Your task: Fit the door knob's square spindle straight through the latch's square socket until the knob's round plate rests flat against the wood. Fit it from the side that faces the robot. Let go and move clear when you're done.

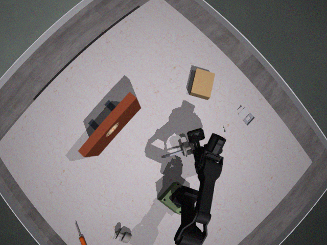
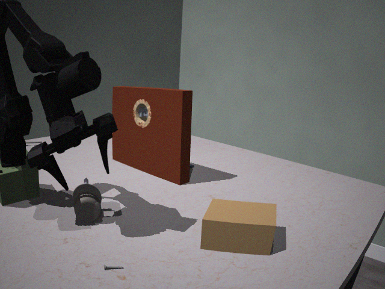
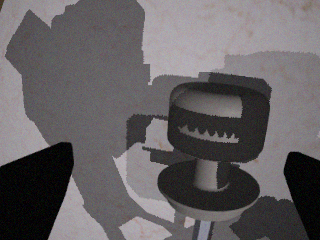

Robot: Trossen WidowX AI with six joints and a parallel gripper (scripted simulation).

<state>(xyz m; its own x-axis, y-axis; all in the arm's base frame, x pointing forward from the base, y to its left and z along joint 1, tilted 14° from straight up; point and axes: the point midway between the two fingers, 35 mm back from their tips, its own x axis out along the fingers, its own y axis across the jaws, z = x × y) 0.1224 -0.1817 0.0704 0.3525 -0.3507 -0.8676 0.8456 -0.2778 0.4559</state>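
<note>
The grey latch socket is 29 cm ahead of my hand, 21 cm to the left of it and 5 cm above it. Round my hand: orange screwdriver 2 cm behind, 74 cm to the left, 10 cm below; then red-brown wooden door panel 29 cm ahead, 21 cm to the left, 2 cm above; then tan box 20 cm ahead, 22 cm to the right, 9 cm below.
</note>
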